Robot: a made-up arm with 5 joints. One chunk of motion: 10 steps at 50 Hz.
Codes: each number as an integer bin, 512 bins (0 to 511) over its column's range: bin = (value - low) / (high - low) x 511, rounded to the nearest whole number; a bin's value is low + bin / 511 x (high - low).
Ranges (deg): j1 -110..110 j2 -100.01..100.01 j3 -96.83..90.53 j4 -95.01..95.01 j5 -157.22..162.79
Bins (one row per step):
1: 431 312 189 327 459
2: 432 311 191 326 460
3: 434 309 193 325 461
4: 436 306 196 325 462
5: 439 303 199 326 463
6: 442 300 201 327 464
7: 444 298 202 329 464
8: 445 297 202 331 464
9: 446 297 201 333 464
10: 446 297 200 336 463
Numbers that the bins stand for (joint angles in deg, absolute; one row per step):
1: 75.56 22.12 -27.53 26.59 130.23
2: 75.99 21.72 -26.80 26.22 130.85
3: 76.85 20.94 -26.07 25.84 131.48
4: 77.71 19.77 -24.97 25.84 132.10
5: 79.00 18.59 -23.87 26.22 132.73
6: 80.29 17.42 -23.13 26.59 133.36
7: 81.15 16.64 -22.77 27.33 133.36
8: 81.59 16.24 -22.77 28.08 133.36
9: 82.02 16.24 -23.13 28.82 133.36
10: 82.02 16.24 -23.50 29.93 132.73

